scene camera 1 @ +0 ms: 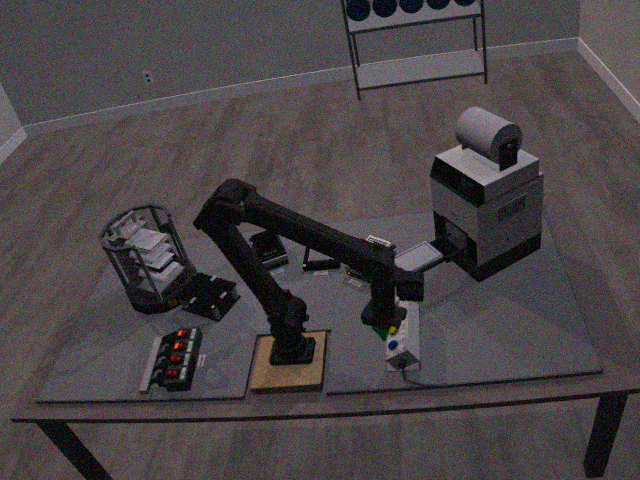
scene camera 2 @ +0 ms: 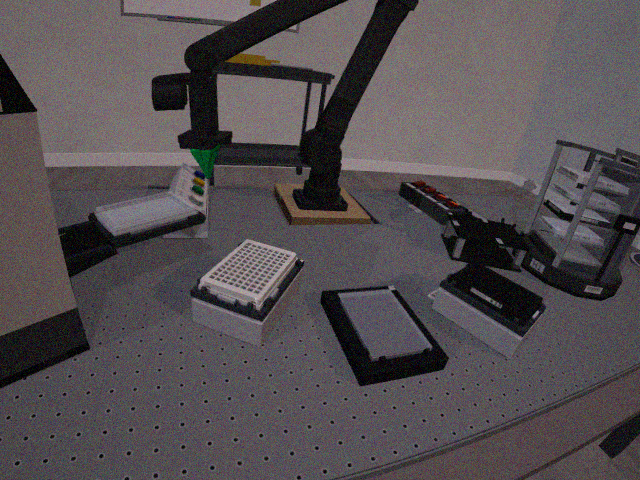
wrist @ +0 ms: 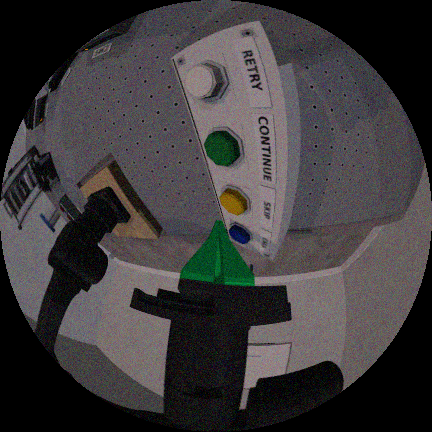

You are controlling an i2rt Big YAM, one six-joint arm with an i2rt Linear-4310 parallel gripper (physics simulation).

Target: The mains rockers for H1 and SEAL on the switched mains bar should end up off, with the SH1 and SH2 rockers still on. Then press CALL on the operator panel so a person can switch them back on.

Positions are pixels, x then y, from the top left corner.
Labels:
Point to a plate carousel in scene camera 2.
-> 588, 262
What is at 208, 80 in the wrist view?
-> An RETRY button.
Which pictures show my gripper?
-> Scene camera 1, scene camera 2 and the wrist view: all of them.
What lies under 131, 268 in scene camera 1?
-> A plate carousel.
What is my gripper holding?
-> Nothing.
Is my gripper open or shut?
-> Shut.

